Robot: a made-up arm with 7 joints.
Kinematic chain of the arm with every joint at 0, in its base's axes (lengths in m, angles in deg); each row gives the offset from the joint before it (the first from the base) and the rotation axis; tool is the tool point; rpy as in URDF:
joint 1: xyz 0 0 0.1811 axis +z
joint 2: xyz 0 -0.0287 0.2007 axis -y
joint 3: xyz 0 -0.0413 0.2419 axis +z
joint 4: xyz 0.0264 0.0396 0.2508 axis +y
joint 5: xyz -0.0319 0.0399 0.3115 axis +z
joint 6: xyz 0 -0.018 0.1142 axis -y
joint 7: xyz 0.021 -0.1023 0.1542 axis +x
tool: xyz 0 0 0 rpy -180 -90 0
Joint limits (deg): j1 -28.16..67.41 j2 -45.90..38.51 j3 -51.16..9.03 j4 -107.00..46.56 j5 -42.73..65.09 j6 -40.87..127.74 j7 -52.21..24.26
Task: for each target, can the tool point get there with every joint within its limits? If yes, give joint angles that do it. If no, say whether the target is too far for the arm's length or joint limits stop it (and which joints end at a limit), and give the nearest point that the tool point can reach.
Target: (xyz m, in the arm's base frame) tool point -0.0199 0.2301 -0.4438
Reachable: no: joint limits stop it (at a limit: joint 1, joint 2, joint 4, joint 5) | nearest point -0.3060 0.2764 0.2526 | short by 0.754 m
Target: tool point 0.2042 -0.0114 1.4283
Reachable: yes | joints 46.91 -1.34 -18.82 8.20 52.60 33.81 -3.54
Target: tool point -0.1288 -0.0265 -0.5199
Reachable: no: joint limits stop it (at a limit: joint 2, joint 4, joint 5) | nearest point -0.4163 -0.0857 0.2329 | short by 0.808 m
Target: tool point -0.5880 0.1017 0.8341
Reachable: yes | joints 2.22 15.98 -35.97 -77.41 55.96 67.38 14.50
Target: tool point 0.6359 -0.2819 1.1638
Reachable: yes | joints -13.14 -28.62 1.45 28.01 21.89 43.06 15.94
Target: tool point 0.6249 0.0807 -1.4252
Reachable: no: too far | nearest point -0.0753 -0.4333 0.2356 | short by 1.874 m
